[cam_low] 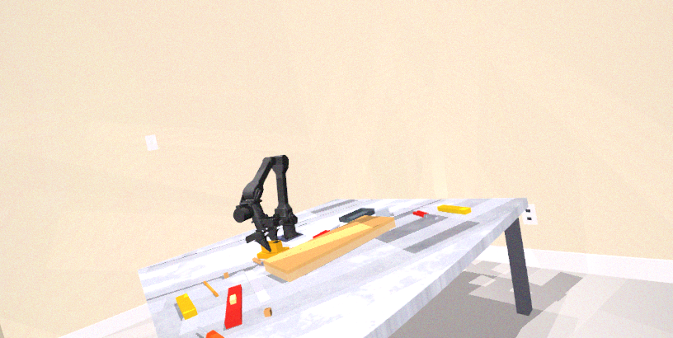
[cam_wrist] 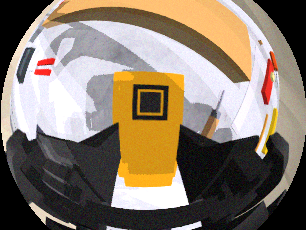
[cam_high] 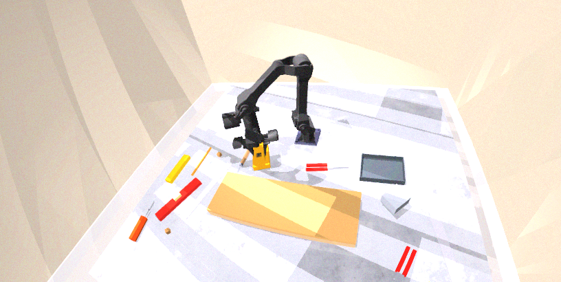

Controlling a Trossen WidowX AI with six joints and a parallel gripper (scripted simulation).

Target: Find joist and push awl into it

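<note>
Right now the awl is 2 cm ahead of my gripper tip, 8 cm to the right of it and 2 cm below it. The rest, counted from my gripper tip: square light: 2 cm ahead, 1 cm to the left, 3 cm above; then stud finder: 1 cm ahead, 2 cm above; then thin orange stick: 3 cm ahead, 29 cm to the right, 2 cm below.
</note>
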